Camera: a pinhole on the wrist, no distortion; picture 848 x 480 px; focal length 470.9 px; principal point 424.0 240.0 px. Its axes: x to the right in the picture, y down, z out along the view. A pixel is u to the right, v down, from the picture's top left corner.
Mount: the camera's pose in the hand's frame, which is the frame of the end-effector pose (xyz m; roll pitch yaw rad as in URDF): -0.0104 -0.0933 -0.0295 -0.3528 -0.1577 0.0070
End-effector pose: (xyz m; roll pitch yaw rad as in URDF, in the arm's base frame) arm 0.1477 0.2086 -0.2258 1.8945 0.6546 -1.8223
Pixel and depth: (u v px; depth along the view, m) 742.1 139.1 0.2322
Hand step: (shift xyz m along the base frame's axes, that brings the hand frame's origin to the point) -0.1923 0.0421 -0.1670
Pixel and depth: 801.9 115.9 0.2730
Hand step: -0.2482 0.0268 -0.2188
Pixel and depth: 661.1 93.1 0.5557
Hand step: -0.5182 0.1453 -0.3018
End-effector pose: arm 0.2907 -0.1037 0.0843 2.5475 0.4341 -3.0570
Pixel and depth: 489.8 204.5 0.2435
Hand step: 0.0832 0.1018 -0.1637
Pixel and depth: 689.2 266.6 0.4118
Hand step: -0.0506 0.2694 -0.3161
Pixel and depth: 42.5 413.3 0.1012
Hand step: 0.1136 0.0114 0.0028
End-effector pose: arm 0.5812 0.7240 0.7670 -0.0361 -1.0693 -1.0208
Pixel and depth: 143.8 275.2 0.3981
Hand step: -0.1399 0.3825 -0.1262
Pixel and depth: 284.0 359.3 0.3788
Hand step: -0.0496 0.3415 -0.0243
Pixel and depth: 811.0 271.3 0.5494
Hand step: -0.0249 0.3327 0.5674
